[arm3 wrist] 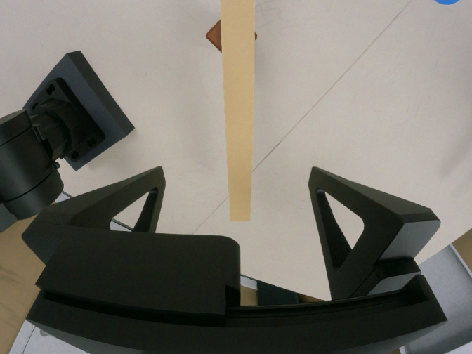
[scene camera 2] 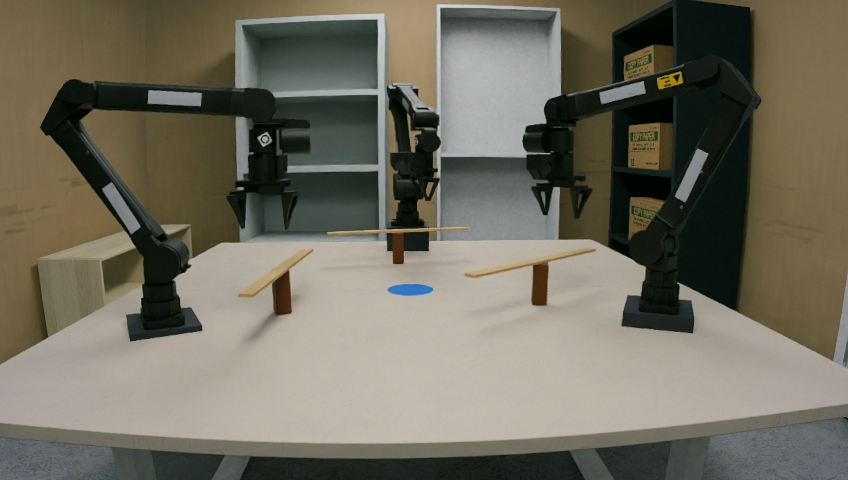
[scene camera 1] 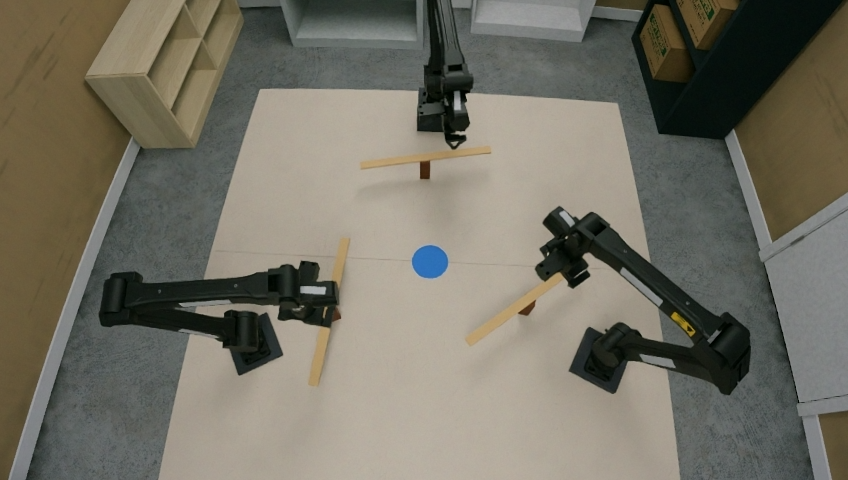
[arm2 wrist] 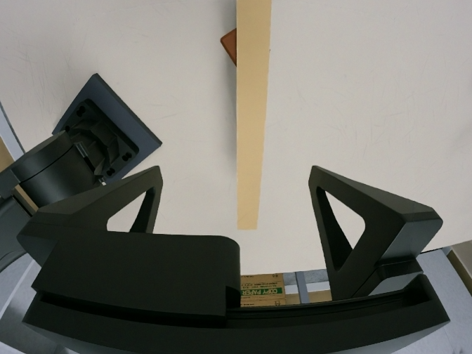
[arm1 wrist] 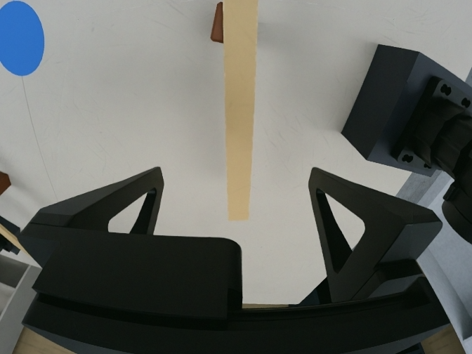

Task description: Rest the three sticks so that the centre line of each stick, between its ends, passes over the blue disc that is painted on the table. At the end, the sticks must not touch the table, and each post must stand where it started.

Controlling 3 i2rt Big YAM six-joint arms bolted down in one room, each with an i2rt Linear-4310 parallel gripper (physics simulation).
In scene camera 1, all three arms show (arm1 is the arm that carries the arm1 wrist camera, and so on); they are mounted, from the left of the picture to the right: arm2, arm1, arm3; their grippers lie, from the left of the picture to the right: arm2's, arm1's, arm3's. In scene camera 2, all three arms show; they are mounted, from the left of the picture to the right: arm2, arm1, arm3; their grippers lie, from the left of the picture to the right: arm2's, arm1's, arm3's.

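Note:
The blue disc point(arm1 wrist: 21, 39) point(scene camera 1: 429, 261) point(scene camera 2: 410, 289) has no stick over it. The back stick point(arm1 wrist: 240, 100) point(scene camera 1: 398, 160) point(scene camera 2: 363, 231) rests on its brown post point(scene camera 1: 424, 170) point(scene camera 2: 398, 248). The left stick point(arm2 wrist: 252, 100) point(scene camera 1: 320, 356) point(scene camera 2: 276, 272) rests on its post point(arm2 wrist: 230, 44) point(scene camera 2: 282, 294). The right stick point(arm3 wrist: 239, 100) point(scene camera 1: 511, 312) point(scene camera 2: 511, 265) rests on its post point(arm3 wrist: 215, 36) point(scene camera 2: 539, 285). Arm1's gripper point(arm1 wrist: 236, 170) is open above the back stick, near its right part in scene camera 1. Arm2's gripper point(arm2 wrist: 236, 169) point(scene camera 2: 264, 227) is open above the left stick. Arm3's gripper point(arm3 wrist: 237, 170) point(scene camera 2: 561, 214) is open above the right stick's far end.
The arm bases stand on the table point(scene camera 1: 416, 416) point(scene camera 2: 410, 386): arm2's base point(scene camera 1: 270, 350) point(scene camera 2: 133, 330) at the left, arm3's base point(scene camera 1: 580, 362) point(scene camera 2: 657, 321) at the right, and arm1's base point(scene camera 1: 428, 121) point(scene camera 2: 416, 242) at the back. Shelves stand beyond the table.

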